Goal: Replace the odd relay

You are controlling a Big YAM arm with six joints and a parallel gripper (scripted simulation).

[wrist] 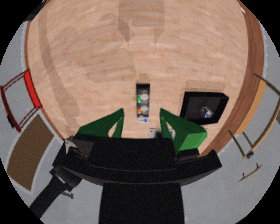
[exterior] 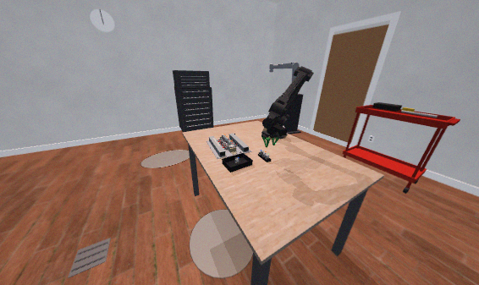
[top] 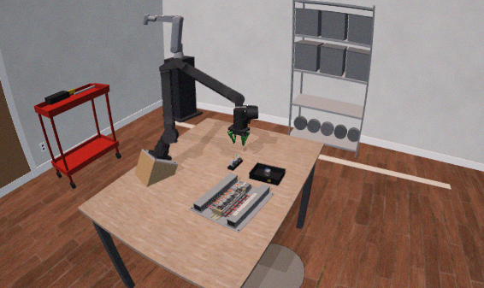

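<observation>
Right now the small black stand is 11 cm below my hand, 4 cm to the right of it and 1 cm ahead of it. The rest, counted from my hand: black tray 21 cm ahead, 10 cm below, 2 cm to the right.
</observation>
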